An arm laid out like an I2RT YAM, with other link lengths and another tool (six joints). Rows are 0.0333 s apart.
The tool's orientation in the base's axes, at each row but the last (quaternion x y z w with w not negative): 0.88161, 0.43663, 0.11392, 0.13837; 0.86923, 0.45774, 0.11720, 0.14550; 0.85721, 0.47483, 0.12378, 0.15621; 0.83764, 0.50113, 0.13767, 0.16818; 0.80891, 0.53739, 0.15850, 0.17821; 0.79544, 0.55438, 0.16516, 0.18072; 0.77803, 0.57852, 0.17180, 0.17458
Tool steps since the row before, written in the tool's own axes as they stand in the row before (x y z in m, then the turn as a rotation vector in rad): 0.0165, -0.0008, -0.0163, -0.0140, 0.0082, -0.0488; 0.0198, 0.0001, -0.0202, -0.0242, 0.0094, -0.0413; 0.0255, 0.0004, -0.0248, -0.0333, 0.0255, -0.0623; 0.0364, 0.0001, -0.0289, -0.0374, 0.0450, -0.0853; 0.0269, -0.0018, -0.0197, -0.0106, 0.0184, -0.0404; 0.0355, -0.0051, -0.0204, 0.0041, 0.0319, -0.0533; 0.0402, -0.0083, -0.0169, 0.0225, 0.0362, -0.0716
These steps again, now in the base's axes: 0.0039, 0.0160, 0.0163, -0.0179, -0.0089, 0.0474; 0.0042, 0.0193, 0.0202, -0.0202, -0.0191, 0.0401; 0.0046, 0.0253, 0.0246, -0.0200, -0.0318, 0.0651; 0.0053, 0.0364, 0.0285, -0.0156, -0.0407, 0.0938; -0.0003, 0.0279, 0.0184, -0.0071, -0.0117, 0.0436; -0.0019, 0.0372, 0.0178, 0.0029, -0.0008, 0.0622; -0.0040, 0.0421, 0.0136, 0.0029, 0.0171, 0.0815
